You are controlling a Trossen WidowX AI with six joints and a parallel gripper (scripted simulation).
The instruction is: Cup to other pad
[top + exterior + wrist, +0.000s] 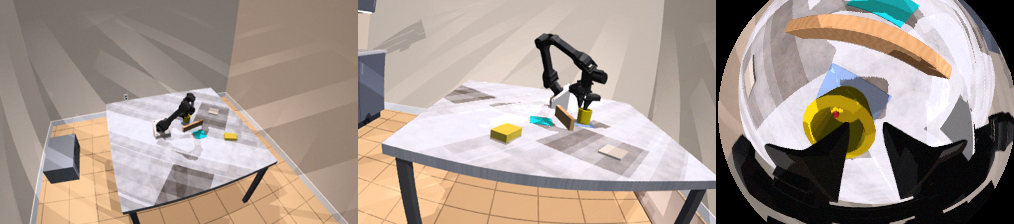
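Now: the yellow cup 20 mm below my gripper tip, 20 mm ahead of it and 10 mm to the left of it. From my gripper tip the other things lie so: teal pad: 190 mm to the right, 80 mm ahead, 70 mm below; then brown block: 80 mm to the right, 50 mm ahead, 40 mm below; then light blue pad: 70 mm below, 20 mm to the left, 20 mm ahead.
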